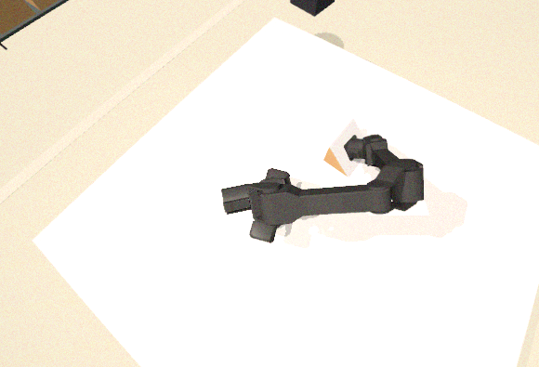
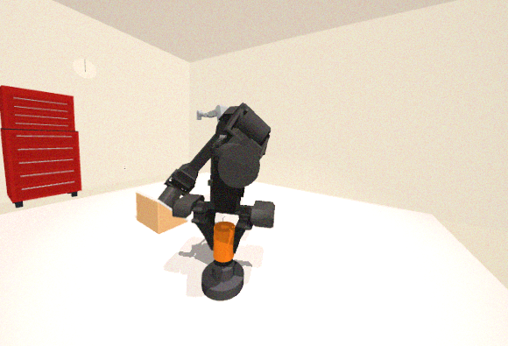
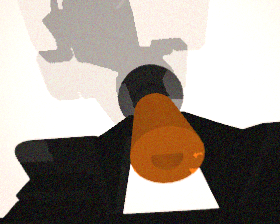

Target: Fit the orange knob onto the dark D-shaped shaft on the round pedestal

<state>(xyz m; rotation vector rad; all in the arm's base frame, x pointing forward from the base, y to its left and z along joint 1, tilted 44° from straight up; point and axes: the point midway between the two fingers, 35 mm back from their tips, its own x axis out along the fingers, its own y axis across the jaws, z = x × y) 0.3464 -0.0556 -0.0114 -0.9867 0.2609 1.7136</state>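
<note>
Now: gripper tip 2 cm below the orange knob. From my gripper tip the other things lie so: round pedestal: 4 cm below.
</note>
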